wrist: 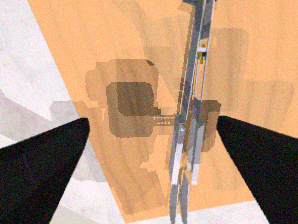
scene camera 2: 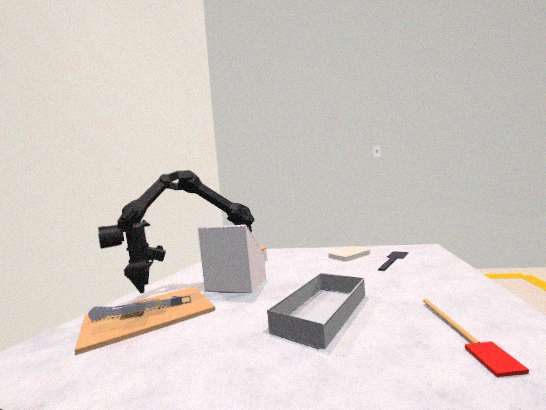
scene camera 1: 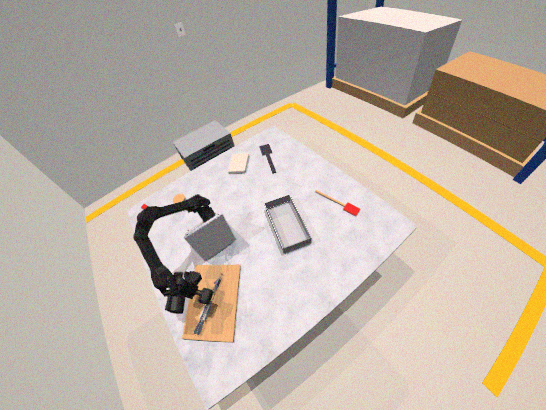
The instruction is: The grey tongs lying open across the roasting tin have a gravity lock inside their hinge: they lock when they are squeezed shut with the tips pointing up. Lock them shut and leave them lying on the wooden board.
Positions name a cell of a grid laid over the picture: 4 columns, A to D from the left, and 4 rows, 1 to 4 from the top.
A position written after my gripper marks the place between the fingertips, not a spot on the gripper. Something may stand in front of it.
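Observation:
Scene camera 2 shows my gripper (scene camera 2: B3), open and holding nothing, with a wooden board (scene camera 2: A4), a grey roasting tin (scene camera 2: C4) and a red spatula (scene camera 2: D4). In the wrist view: my gripper (wrist: C3) and the wooden board (wrist: B2); the red spatula is out of frame in the wrist view. In scene camera 1: the wooden board (scene camera 1: B4) and the grey roasting tin (scene camera 1: C3).

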